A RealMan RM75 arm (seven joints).
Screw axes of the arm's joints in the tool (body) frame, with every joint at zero. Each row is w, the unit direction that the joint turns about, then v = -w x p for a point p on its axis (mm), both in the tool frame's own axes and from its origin. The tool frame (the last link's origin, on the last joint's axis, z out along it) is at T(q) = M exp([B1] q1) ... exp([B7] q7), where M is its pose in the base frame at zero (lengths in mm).
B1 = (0, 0, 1, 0, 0, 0)
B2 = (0, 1, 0, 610, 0, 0)
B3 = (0, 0, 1, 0, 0, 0)
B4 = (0, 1, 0, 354, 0, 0)
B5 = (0, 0, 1, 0, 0, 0)
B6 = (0, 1, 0, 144, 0, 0)
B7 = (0, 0, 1, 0, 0, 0)
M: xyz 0 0 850.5 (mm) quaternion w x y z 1 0 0 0
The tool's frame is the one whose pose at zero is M.
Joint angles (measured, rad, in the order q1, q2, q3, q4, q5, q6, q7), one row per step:
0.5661, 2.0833, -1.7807, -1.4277, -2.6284, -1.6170, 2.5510
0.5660, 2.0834, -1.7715, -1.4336, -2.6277, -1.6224, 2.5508
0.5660, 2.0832, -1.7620, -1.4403, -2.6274, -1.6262, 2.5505
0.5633, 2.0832, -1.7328, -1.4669, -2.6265, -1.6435, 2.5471
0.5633, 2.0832, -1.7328, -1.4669, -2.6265, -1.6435, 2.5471
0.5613, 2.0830, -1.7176, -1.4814, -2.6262, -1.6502, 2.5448
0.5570, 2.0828, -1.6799, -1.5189, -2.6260, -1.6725, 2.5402
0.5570, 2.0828, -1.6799, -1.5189, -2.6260, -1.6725, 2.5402
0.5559, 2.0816, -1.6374, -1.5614, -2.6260, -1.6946, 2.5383
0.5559, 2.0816, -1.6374, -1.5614, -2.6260, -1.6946, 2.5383
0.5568, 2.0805, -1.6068, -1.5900, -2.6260, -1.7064, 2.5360
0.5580, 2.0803, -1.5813, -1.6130, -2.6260, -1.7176, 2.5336
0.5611, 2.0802, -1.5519, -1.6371, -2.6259, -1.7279, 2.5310
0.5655, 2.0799, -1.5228, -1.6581, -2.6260, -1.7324, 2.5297
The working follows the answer.
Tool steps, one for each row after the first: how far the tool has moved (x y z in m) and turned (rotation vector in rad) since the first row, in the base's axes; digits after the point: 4 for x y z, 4 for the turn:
-0.0009, 0.0007, 0.0018, 0.0044, 0.0045, -0.0024
-0.0021, 0.0017, 0.0038, 0.0107, 0.0098, -0.0031
-0.0057, 0.0037, 0.0105, 0.0266, 0.0255, -0.0036
-0.0057, 0.0037, 0.0105, 0.0266, 0.0255, -0.0036
-0.0075, 0.0049, 0.0142, 0.0366, 0.0346, -0.0022
-0.0119, 0.0072, 0.0236, 0.0596, 0.0538, -0.0002
-0.0119, 0.0072, 0.0236, 0.0596, 0.0538, -0.0002
-0.0176, 0.0105, 0.0348, 0.0908, 0.0753, 0.0052
-0.0176, 0.0105, 0.0348, 0.0908, 0.0753, 0.0052
-0.0217, 0.0133, 0.0430, 0.1155, 0.0912, 0.0121
-0.0250, 0.0152, 0.0496, 0.1344, 0.1035, 0.0173
-0.0289, 0.0177, 0.0571, 0.1573, 0.1182, 0.0242
-0.0327, 0.0209, 0.0643, 0.1840, 0.1342, 0.0319

Tool pose at each row, in the base's axes (x y z in m, rotation vector in rad; rounded; the steps above come from the unrounded poses):
0.1682, 0.3020, -0.0536, -2.7800, 0.5315, -0.8895
0.1672, 0.3026, -0.0517, -2.7787, 0.5370, -0.8817
0.1661, 0.3037, -0.0497, -2.7761, 0.5407, -0.8716
0.1625, 0.3057, -0.0430, -2.7709, 0.5485, -0.8426
0.1625, 0.3057, -0.0430, -2.7709, 0.5485, -0.8426
0.1607, 0.3069, -0.0394, -2.7670, 0.5508, -0.8251
0.1562, 0.3092, -0.0300, -2.7569, 0.5574, -0.7877
0.1562, 0.3092, -0.0300, -2.7569, 0.5574, -0.7877
0.1506, 0.3124, -0.0187, -2.7400, 0.5616, -0.7428
0.1506, 0.3124, -0.0187, -2.7400, 0.5616, -0.7428
0.1464, 0.3152, -0.0106, -2.7258, 0.5609, -0.7087
0.1432, 0.3172, -0.0040, -2.7147, 0.5604, -0.6824
0.1393, 0.3197, 0.0035, -2.7009, 0.5590, -0.6512
0.1354, 0.3229, 0.0108, -2.6840, 0.5576, -0.6166

